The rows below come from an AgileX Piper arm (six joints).
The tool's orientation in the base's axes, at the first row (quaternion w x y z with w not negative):
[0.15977, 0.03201, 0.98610, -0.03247]
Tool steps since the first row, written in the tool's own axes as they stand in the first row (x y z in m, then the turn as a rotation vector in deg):
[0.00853, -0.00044, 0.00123, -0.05, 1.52, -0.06]
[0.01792, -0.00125, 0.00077, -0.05, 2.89, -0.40]
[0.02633, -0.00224, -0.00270, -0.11, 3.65, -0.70]
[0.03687, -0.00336, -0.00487, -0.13, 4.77, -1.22]
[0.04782, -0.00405, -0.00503, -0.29, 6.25, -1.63]
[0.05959, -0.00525, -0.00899, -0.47, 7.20, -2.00]
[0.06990, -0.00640, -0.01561, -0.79, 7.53, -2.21]
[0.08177, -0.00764, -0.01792, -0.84, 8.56, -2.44]
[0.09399, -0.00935, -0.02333, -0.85, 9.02, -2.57]
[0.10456, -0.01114, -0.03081, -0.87, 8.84, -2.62]
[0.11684, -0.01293, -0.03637, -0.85, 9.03, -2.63]
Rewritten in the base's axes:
[-0.00772, -0.00008, -0.00385, 0.14, 1.52, -0.01]
[-0.01682, -0.00036, -0.00635, 0.13, 2.91, 0.24]
[-0.02594, -0.00064, -0.00567, 0.15, 3.68, 0.50]
[-0.03668, -0.00104, -0.00690, 0.09, 4.83, 0.94]
[-0.04715, -0.00114, -0.01019, 0.22, 6.33, 1.30]
[-0.05963, -0.00142, -0.01011, 0.35, 7.29, 1.66]
[-0.07154, -0.00153, -0.00705, 0.61, 7.62, 1.94]
[-0.08360, -0.00196, -0.00856, 0.66, 8.66, 2.12]
[-0.09699, -0.00262, -0.00722, 0.66, 9.13, 2.22]
[-0.10947, -0.00329, -0.00339, 0.65, 8.95, 2.28]
[-0.12297, -0.00401, -0.00193, 0.65, 9.14, 2.27]

